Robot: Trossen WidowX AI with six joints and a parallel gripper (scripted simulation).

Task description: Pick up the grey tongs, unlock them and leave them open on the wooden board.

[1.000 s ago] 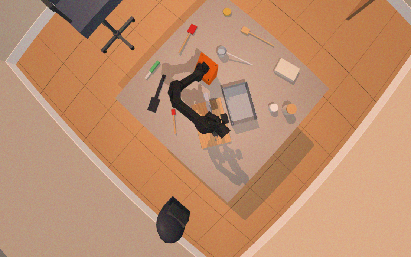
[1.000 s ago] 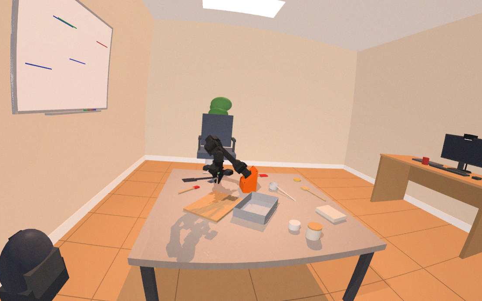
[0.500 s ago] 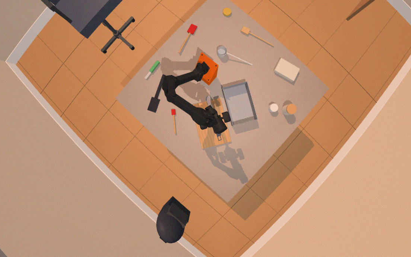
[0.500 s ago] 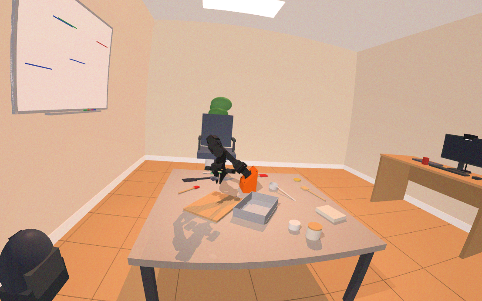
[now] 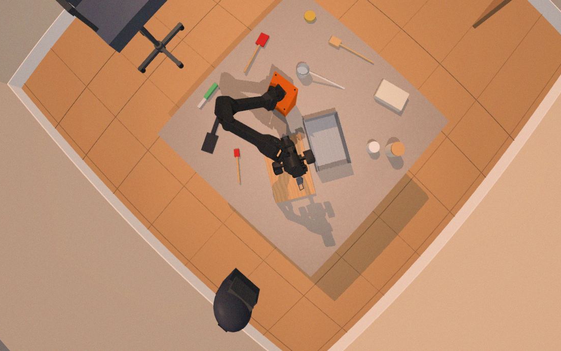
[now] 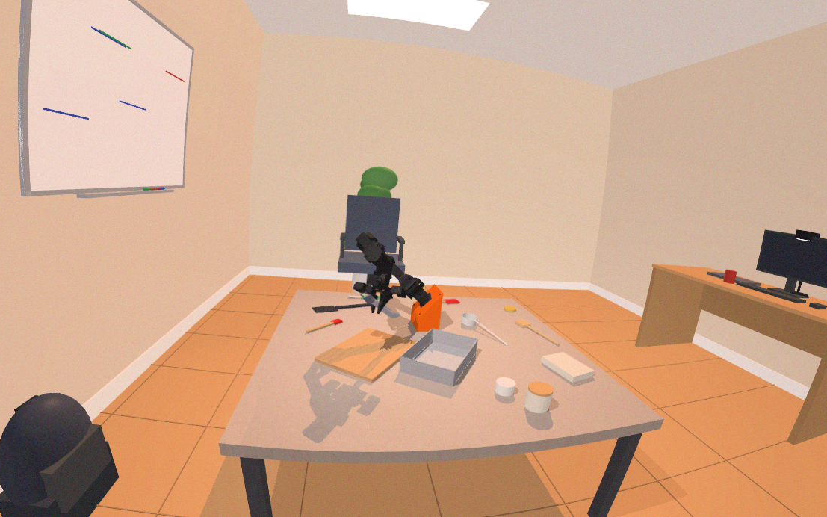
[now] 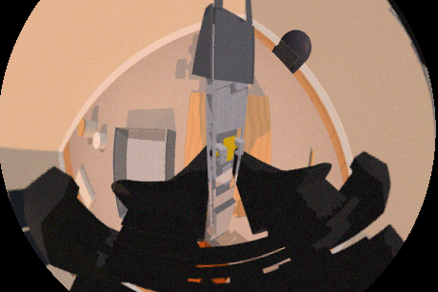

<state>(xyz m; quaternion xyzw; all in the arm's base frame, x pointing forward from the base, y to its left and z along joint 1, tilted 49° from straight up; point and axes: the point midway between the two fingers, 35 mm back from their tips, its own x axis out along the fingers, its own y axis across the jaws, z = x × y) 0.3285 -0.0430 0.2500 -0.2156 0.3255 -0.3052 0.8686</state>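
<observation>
My gripper tip is 40 mm past the wooden board, 10 mm to the left of it and 170 mm above it. Also, from my gripper tip: grey roasting tin 250 mm to the left, 150 mm below; orange-lidded jar 300 mm ahead, 520 mm to the left, 140 mm below; black spatula 510 mm behind, 180 mm to the right, 170 mm below.
</observation>
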